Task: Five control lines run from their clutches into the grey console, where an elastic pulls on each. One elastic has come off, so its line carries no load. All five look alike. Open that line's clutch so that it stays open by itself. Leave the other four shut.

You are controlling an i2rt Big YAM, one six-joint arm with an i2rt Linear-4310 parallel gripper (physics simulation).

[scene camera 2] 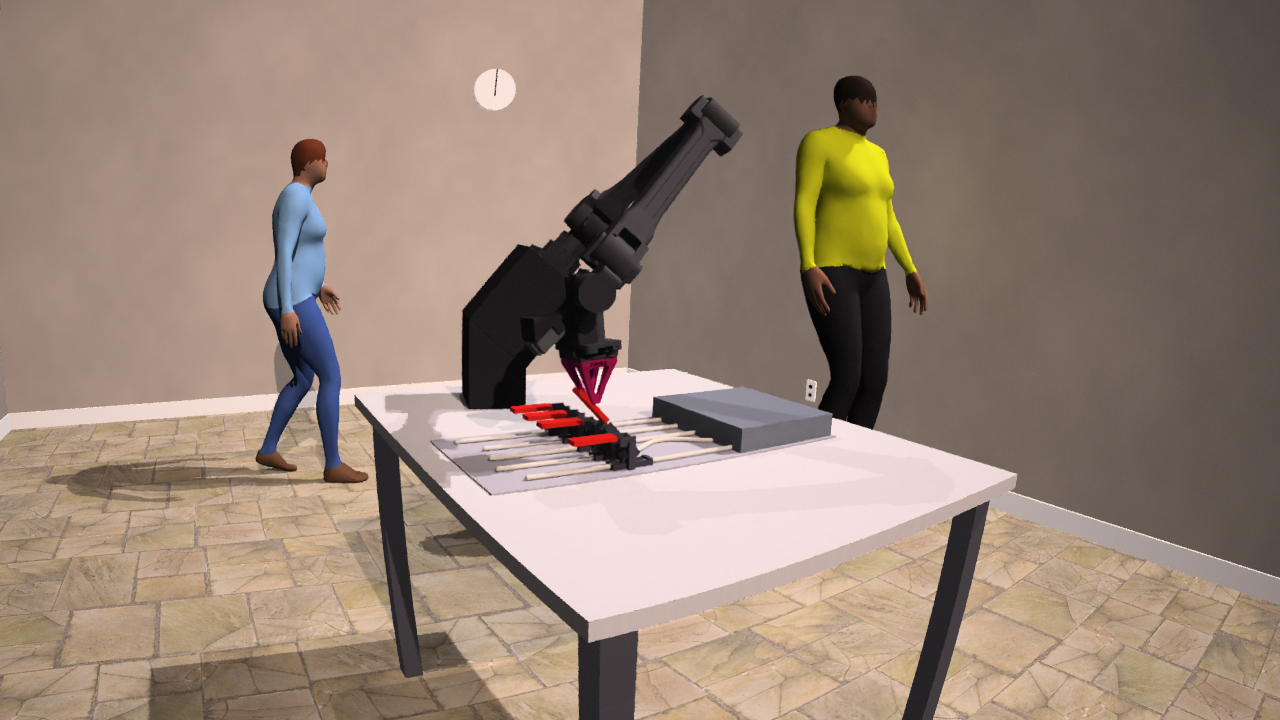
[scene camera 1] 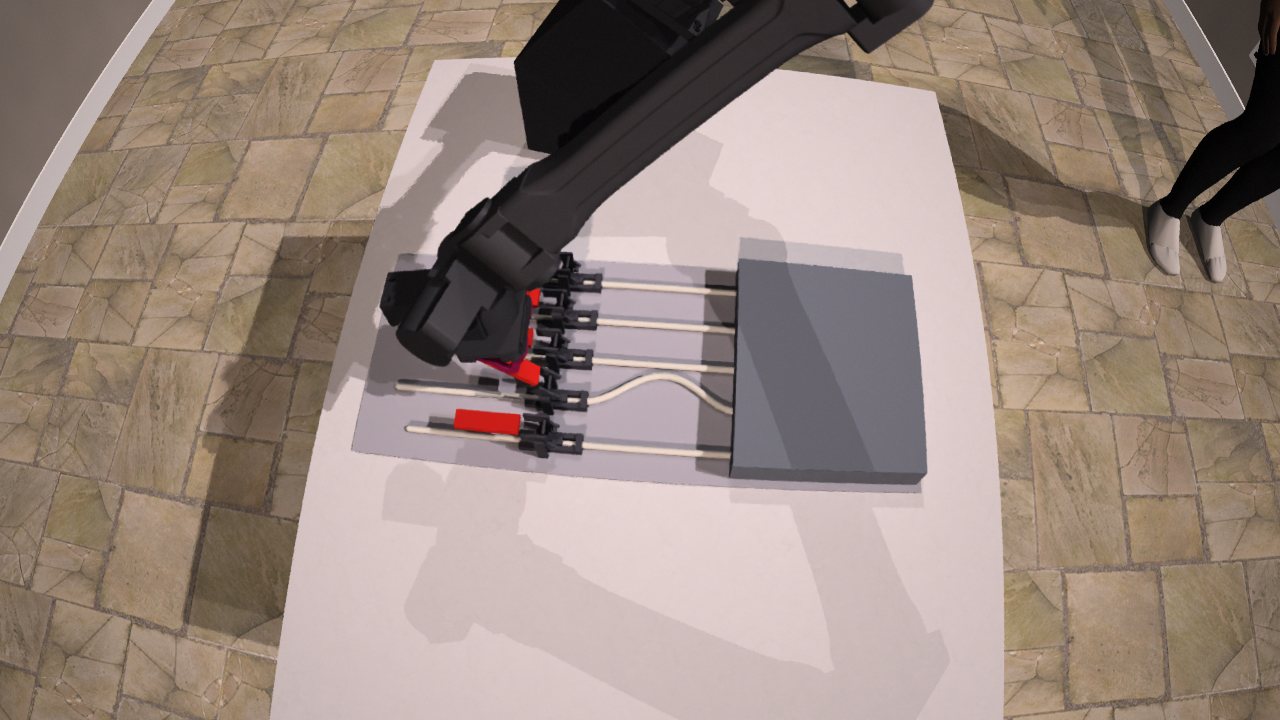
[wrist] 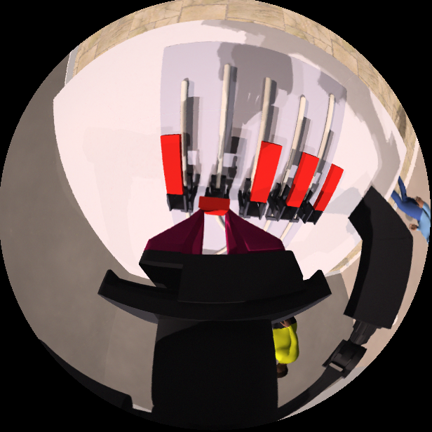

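Where they show: gripper, fingertip midpoint: (scene camera 2: pixel 592 402) (scene camera 1: pixel 512 362); arm's base at its link origin: (scene camera 2: pixel 550 268).
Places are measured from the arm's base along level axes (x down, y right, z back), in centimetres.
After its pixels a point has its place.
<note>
The control line (scene camera 1: pixel 662 377) @[x 27.4, y -8.8, z -38.8 cm] with a slack bow is second from the near edge in scene camera 1; it enters the grey console (scene camera 1: pixel 827 367) @[x 23.7, y -28.0, z -34.8 cm] (scene camera 2: pixel 742 416) @[x 23.7, y -23.8, z -41.6 cm]. The other four lines run straight. The slack line's red clutch lever (scene camera 1: pixel 528 371) @[x 20.1, y 5.2, z -45.0 cm] (scene camera 2: pixel 601 413) @[x 20.1, y 5.5, z -46.0 cm] (wrist: pixel 214 203) is tilted up steeply from its black clutch body (scene camera 1: pixel 565 399) @[x 26.6, y 1.6, z -44.6 cm]. My gripper (scene camera 2: pixel 597 400) @[x 18.4, y 6.7, z -45.1 cm] (wrist: pixel 214 212) is shut on this lever; in scene camera 1 the arm hides most of its fingers. The nearest red lever (scene camera 1: pixel 487 421) @[x 22.5, y 8.7, z -51.1 cm] (scene camera 2: pixel 593 440) @[x 22.6, y 9.1, z -52.1 cm] (wrist: pixel 171 165) lies flat, as do the other three on the far side.
The neighbouring red lever (wrist: pixel 266 172) stands close beside my fingers, with two more levers (wrist: pixel 302 180) (wrist: pixel 328 187) beyond it. The clutches sit on a thin grey board (scene camera 1: pixel 384 438) @[x 28.1, y 22.9, z -54.8 cm] on the white table (scene camera 1: pixel 626 573) @[x 28.4, y -10.3, z -63.1 cm]. Two people stand beyond the table in scene camera 2.
</note>
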